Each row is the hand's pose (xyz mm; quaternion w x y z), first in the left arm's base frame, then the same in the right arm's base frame.
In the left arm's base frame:
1: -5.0 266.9 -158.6 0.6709 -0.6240 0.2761 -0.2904
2: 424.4 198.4 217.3 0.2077 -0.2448 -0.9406 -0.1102
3: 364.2 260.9 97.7 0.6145 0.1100 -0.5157 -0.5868
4: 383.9 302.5 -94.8 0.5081 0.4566 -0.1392 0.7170
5: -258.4 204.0 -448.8 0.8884 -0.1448 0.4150 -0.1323
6: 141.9 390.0 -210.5 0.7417 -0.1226 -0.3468 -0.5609
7: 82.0 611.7 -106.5 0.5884 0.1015 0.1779 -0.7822
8: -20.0 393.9 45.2 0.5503 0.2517 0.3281 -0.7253
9: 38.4 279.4 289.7 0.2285 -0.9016 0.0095 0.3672
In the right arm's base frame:
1: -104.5 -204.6 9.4 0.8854 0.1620 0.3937 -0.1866
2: 128.4 -716.3 -110.0 0.1607 -0.1434 -0.5281 -0.8214
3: 123.7 -589.3 -34.6 0.1562 0.5197 -0.0192 -0.8398
4: 222.1 -427.6 23.3 0.0963 0.5421 -0.7558 0.3545
5: -213.4 169.4 -16.8 0.7262 0.6330 0.2631 0.0521
6: 50.6 -230.9 130.6 0.4364 0.4823 0.0914 -0.7541
7: -47.4 -321.9 344.3 0.2140 0.6332 0.5823 -0.4628
8: -203.4 -395.1 118.2 0.1109 0.7198 0.6213 -0.2891
9: -252.5 -629.1 -20.1 0.8621 -0.4771 -0.1496 0.0818

